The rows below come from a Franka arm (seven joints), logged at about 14 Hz.
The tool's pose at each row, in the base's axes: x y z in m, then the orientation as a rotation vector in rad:
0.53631 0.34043 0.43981 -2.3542 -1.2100 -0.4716
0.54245 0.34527 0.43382 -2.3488 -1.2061 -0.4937
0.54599 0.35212 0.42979 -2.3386 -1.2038 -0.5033
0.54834 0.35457 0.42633 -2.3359 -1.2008 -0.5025
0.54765 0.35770 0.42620 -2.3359 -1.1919 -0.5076
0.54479 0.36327 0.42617 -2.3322 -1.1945 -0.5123
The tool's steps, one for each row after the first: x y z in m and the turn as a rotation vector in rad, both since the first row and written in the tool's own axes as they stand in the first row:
0.00374 0.00397 0.00820 -0.0048 0.0159 -0.0025
0.00835 0.00431 0.01557 -0.0005 0.0266 -0.0047
0.00961 0.00580 0.02001 0.0026 0.0284 -0.0030
0.01126 0.00365 0.02172 0.0021 0.0342 0.0021
0.01340 -0.00157 0.02445 0.0024 0.0376 -0.0013

